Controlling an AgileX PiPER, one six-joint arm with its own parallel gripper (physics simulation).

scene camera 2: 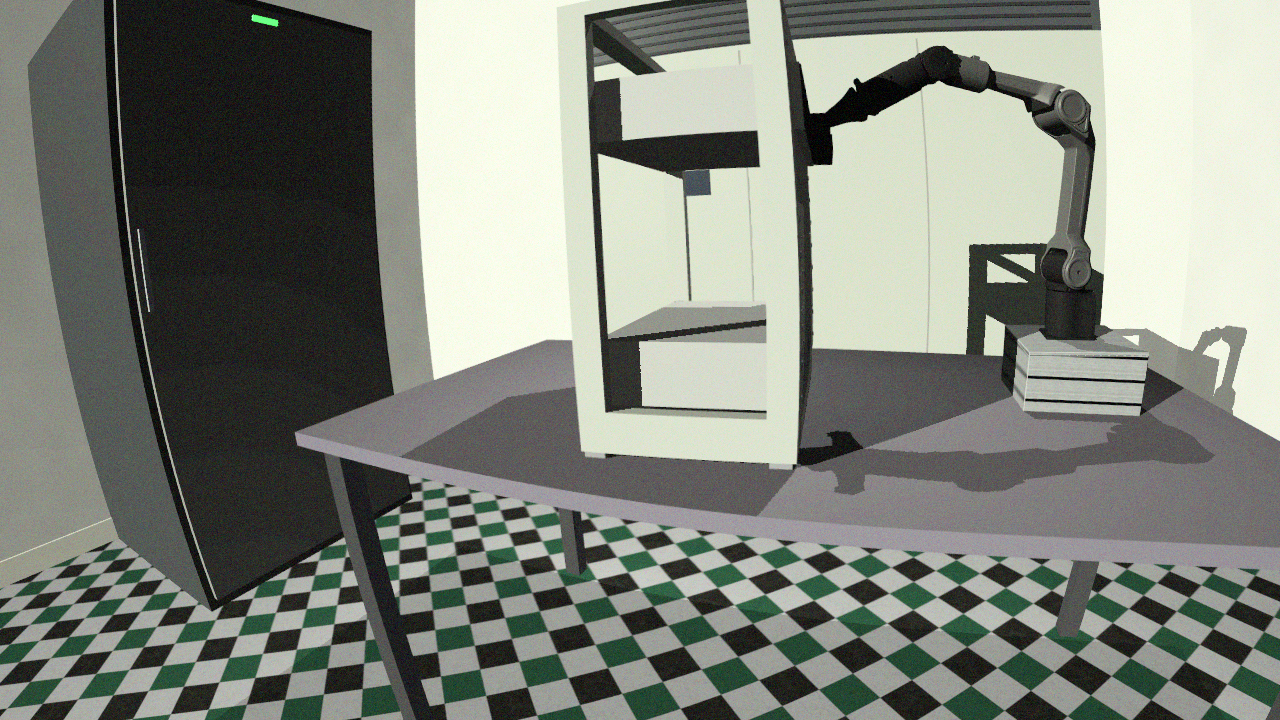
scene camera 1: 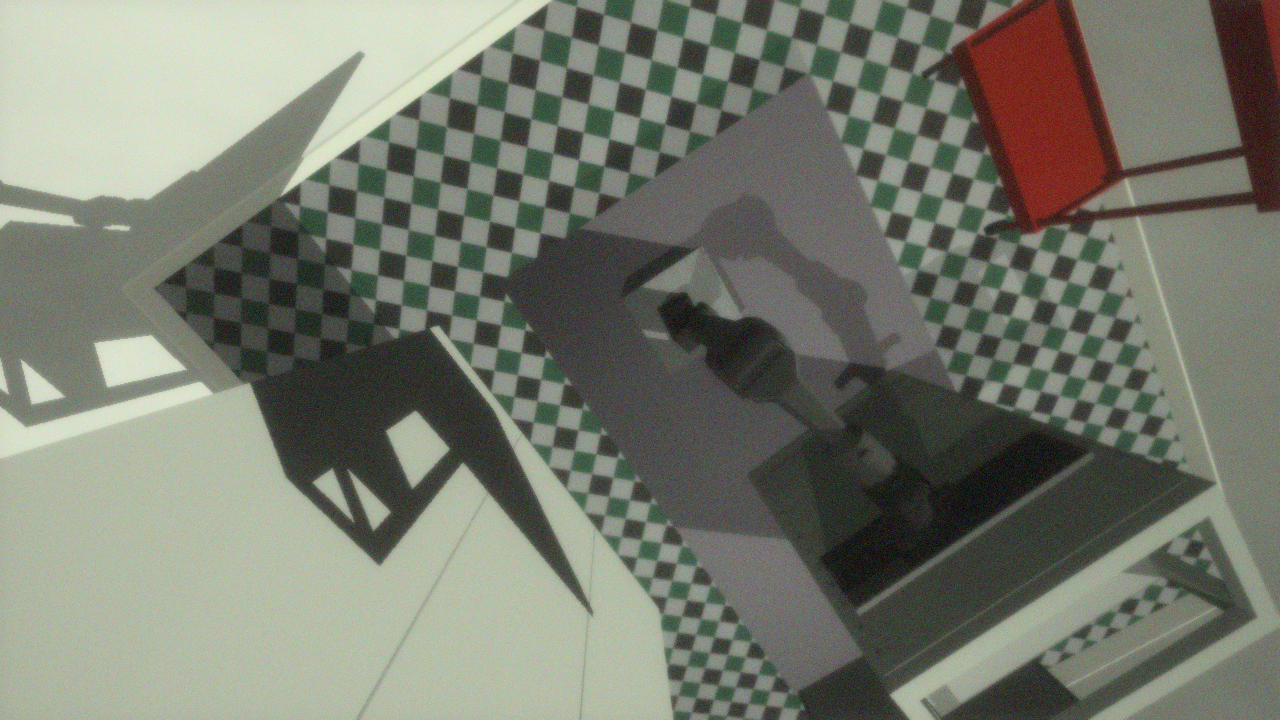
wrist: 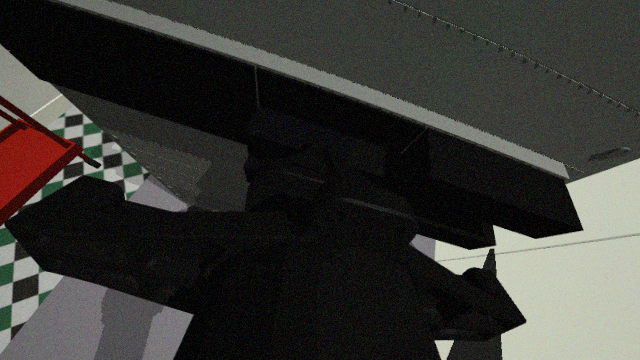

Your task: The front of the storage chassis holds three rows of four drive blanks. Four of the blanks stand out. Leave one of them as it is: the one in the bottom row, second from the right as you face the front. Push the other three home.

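The storage chassis (scene camera 1: pixel 1029 546) (scene camera 2: pixel 693 436) (wrist: pixel 475 75) stands on the table, its dark front turned towards the arm. In the wrist view a blank (wrist: pixel 310 125) stands out at the middle, and the blank (wrist: pixel 500 175) at the right end of the visible front also stands out. In scene camera 2 a dark block (scene camera 2: pixel 819 147) juts from the upper front. My gripper (wrist: pixel 318 155) (scene camera 2: pixel 814 121) is shut, its tips right at the middle blank; whether they touch it is too dark to tell. The gripper hides part of that blank. The lower rows cannot be made out.
The arm stands on a striped box (scene camera 2: pixel 1083 376) on the table (scene camera 1: pixel 617 411) (scene camera 2: pixel 895 519) (wrist: pixel 55 320). A tall dark cabinet (scene camera 2: pixel 250 313) stands beyond the table's left end. A red chair (scene camera 1: pixel 1038 116) (wrist: pixel 32 155) is beside the table.
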